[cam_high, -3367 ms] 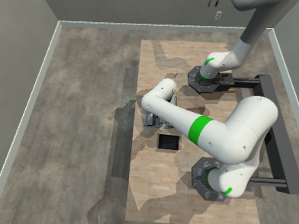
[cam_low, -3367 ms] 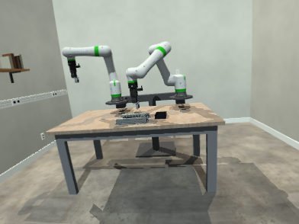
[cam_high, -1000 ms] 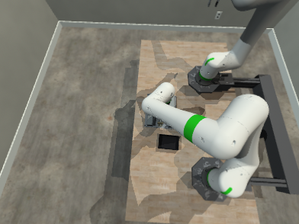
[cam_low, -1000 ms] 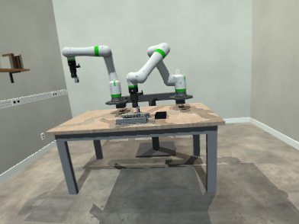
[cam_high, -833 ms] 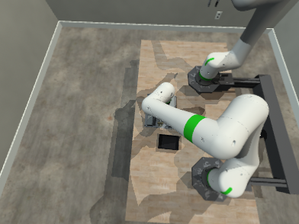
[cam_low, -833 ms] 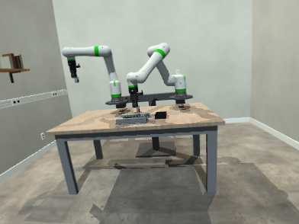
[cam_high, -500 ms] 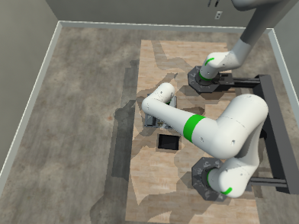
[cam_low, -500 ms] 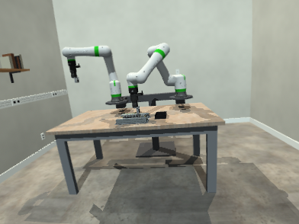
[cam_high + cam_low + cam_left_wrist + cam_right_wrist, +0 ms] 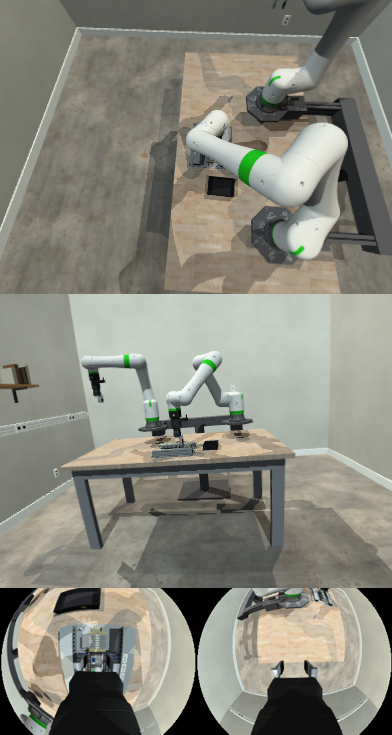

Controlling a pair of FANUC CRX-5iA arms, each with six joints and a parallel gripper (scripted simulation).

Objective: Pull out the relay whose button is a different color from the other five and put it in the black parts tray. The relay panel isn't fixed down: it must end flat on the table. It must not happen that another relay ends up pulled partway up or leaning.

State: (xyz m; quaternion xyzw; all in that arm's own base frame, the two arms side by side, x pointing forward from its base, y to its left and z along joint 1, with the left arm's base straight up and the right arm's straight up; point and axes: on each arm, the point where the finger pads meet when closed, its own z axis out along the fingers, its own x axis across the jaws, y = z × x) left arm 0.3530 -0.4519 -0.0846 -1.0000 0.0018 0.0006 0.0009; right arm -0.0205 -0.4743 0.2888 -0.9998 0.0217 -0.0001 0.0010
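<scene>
Right now my left hand is 60 mm to the left of the relay panel and 50 mm above it. From my left hand the other things lie so: black parts tray (220 mm to the left, 70 mm behind, 60 mm below).
</scene>
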